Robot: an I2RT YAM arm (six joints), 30 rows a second.
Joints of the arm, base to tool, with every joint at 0 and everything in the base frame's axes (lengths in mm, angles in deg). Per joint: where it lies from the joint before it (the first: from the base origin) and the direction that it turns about. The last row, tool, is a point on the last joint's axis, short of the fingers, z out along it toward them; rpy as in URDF.
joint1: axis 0 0 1 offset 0.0 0.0 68.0
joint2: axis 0 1 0 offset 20.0 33.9 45.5
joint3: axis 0 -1 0 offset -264.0 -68.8 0.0
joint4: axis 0 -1 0 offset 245.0 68.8 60.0
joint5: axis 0 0 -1 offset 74.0 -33.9 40.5
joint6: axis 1 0 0 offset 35.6 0.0 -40.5
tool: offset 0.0 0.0 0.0 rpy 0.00 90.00 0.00
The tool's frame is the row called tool.
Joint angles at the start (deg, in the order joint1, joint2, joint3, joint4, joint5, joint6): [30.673, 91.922, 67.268, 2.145, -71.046, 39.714]
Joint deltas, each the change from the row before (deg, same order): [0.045, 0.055, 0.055, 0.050, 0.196, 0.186]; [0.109, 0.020, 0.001, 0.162, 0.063, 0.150]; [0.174, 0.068, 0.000, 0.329, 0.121, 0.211]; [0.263, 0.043, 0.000, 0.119, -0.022, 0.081]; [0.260, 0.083, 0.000, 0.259, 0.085, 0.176]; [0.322, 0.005, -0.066, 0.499, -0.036, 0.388]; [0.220, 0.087, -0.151, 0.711, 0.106, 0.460]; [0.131, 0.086, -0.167, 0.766, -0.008, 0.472]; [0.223, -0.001, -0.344, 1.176, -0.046, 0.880]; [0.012, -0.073, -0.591, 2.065, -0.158, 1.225]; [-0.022, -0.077, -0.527, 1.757, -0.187, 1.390]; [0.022, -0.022, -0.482, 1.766, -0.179, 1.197]
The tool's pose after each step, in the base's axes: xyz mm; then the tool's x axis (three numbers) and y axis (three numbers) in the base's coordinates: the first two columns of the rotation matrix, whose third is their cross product. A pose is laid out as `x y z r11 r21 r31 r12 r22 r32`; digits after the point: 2 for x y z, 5 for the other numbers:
288.86 210.75 296.94 -0.84086 -0.25486 -0.47749 -0.49366 -0.00059 0.86965
288.63 211.39 297.04 -0.84080 -0.25517 -0.47743 -0.49351 -0.00116 0.86974
288.40 212.48 297.07 -0.84028 -0.25529 -0.47828 -0.49417 -0.00219 0.86936
287.58 213.91 296.99 -0.83920 -0.25906 -0.47815 -0.49389 -0.00497 0.86951
287.01 215.44 296.84 -0.83850 -0.26119 -0.47821 -0.49382 -0.00672 0.86954
285.94 217.15 297.14 -0.83723 -0.26448 -0.47863 -0.49351 -0.01158 0.86966
285.55 218.49 296.73 -0.83711 -0.26453 -0.47882 -0.49316 -0.01381 0.86983
285.42 219.38 296.35 -0.83692 -0.26438 -0.47924 -0.49280 -0.01700 0.86997
284.63 220.55 296.05 -0.83742 -0.26474 -0.47815 -0.49042 -0.02219 0.87120
284.43 220.55 296.06 -0.83647 -0.26036 -0.48221 -0.49188 -0.03122 0.87010
284.23 220.30 296.04 -0.83863 -0.25721 -0.48015 -0.48779 -0.03765 0.87215
284.02 220.37 295.98 -0.83892 -0.25469 -0.48099 -0.48651 -0.04525 0.87250

